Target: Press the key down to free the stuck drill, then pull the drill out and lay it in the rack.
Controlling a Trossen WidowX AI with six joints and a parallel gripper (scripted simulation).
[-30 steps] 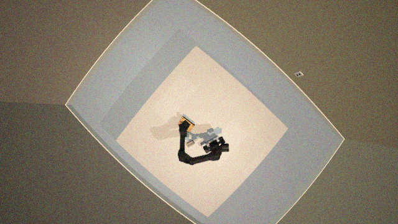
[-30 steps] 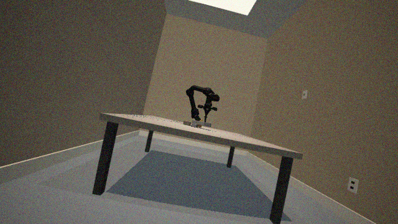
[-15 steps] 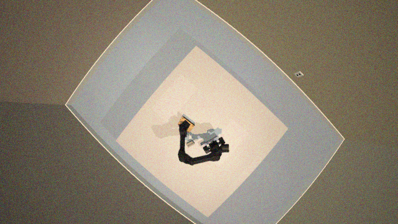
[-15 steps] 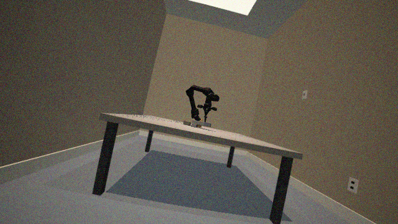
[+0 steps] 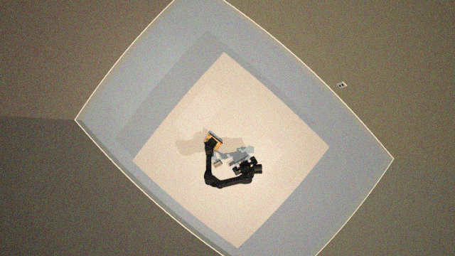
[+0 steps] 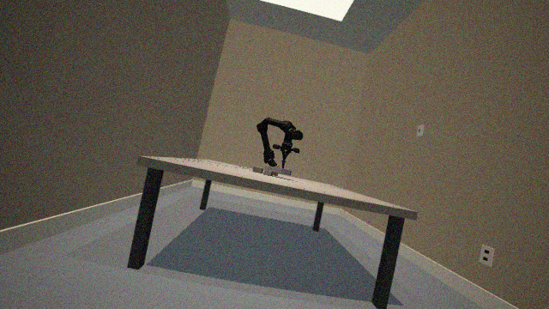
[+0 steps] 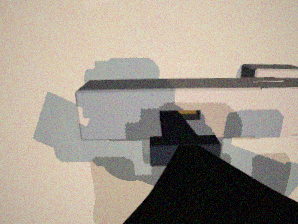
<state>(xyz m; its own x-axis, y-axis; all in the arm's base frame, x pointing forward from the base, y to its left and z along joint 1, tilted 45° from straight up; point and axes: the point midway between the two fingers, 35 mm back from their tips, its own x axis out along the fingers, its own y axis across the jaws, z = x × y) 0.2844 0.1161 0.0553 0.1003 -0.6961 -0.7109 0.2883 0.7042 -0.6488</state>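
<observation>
Right now the olive-yellow drill is 80 mm below my gripper tip, 50 mm to the right of it and 20 mm behind it. The rest, counted from my gripper tip: grey rack: 170 mm to the right, 130 mm behind, 110 mm below.
</observation>
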